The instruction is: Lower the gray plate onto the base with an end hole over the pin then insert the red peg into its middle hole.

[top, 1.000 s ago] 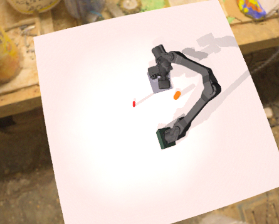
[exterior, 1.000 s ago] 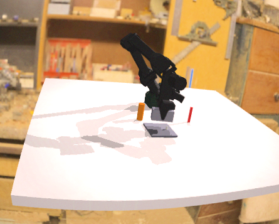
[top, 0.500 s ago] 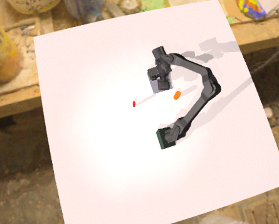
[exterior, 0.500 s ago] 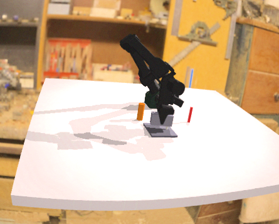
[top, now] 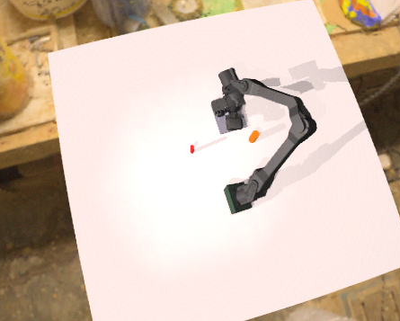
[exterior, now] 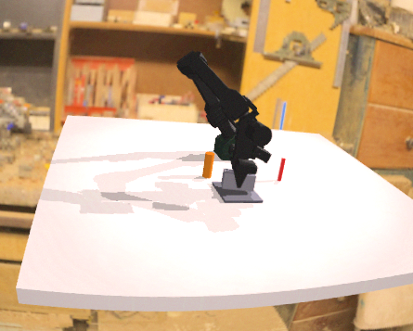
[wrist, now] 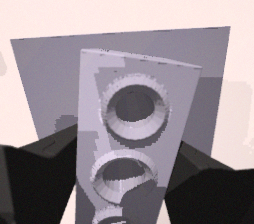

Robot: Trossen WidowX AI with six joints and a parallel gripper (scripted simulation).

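My gripper tip is now 3 cm below the gray plate. The rest, counted from my gripper tip: red peg 19 cm to the left, 11 cm behind, 1 cm above; gray base 2 cm below, 1 cm to the left; orange cylinder 12 cm behind, 6 cm to the right, 1 cm above.
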